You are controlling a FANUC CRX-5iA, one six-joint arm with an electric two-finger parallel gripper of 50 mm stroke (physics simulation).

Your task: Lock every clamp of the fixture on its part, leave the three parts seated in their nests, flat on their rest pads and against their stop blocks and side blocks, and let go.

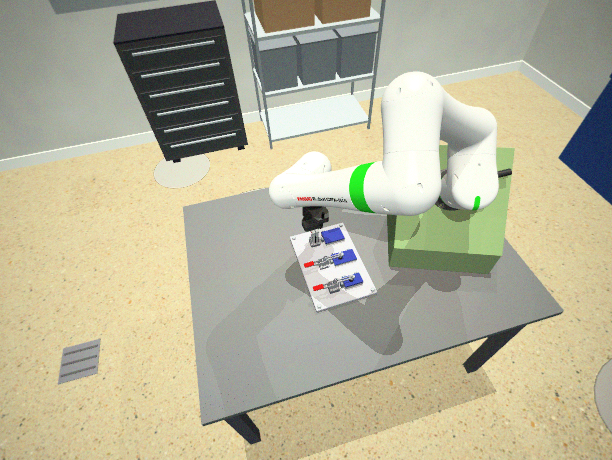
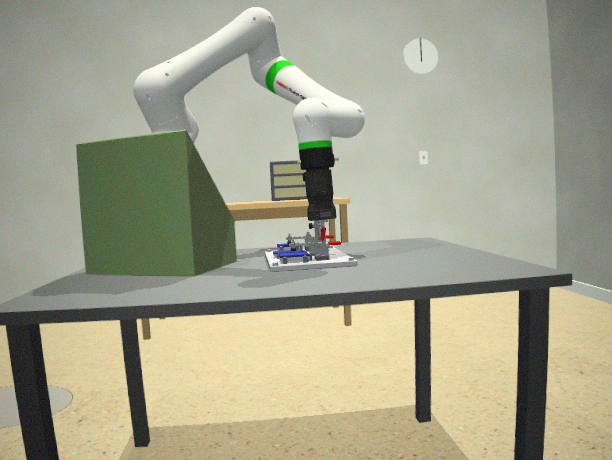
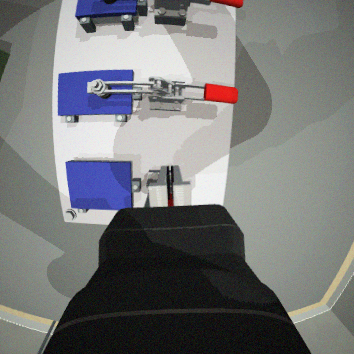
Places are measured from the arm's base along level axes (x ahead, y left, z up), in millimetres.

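Pixels of known places: gripper, between the fingertips: (image 1: 314,240) (image 2: 322,241) (image 3: 169,175); arm's base, origin of its link: (image 2: 154,174).
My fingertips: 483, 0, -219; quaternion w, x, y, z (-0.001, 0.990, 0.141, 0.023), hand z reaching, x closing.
For each thing: its top centre in the pictures, then the offset to it from my fingertips, as dx, dy, dz. "spot": a spot on its surface instead. Level surfaces: height alone.
- white fixture plate, centre of its top: (image 3: 139,94) (image 2: 306,255) (image 1: 330,262) -55, +78, -47
- nearest part, centre of its top: (image 3: 97,186) (image 2: 293,253) (image 1: 332,235) -79, -39, -26
- clamp's red handle, a spot on its surface: (image 2: 322,231) spot: +3, -30, +32
- far part, centre of its top: (image 1: 352,279) -119, +177, -21
- table, height of its surface: dz -62
A white fixture plate (image 1: 341,297) (image 2: 341,261) (image 3: 147,140) lies on the grey table and carries three blue parts, each with a toggle clamp. My gripper (image 1: 313,239) (image 2: 316,225) (image 3: 169,175) is shut and empty. It stands straight above the clamp beside the nearest part (image 3: 100,184) (image 1: 333,235). That clamp's red handle (image 2: 322,231) stands upright under the fingers, and no clamp arm lies on this part. The middle part (image 3: 95,92) (image 1: 344,256) has its clamp arm on it and its red handle (image 3: 221,93) lies flat. The far part (image 3: 105,7) (image 1: 353,279) is clamped too, its handle (image 3: 228,3) flat.
A large green block (image 1: 449,237) (image 2: 133,203) stands on the table (image 1: 247,307) close to the fixture, on the arm's base side. A black drawer cabinet (image 1: 182,84) and a shelf rack stand on the floor beyond the table.
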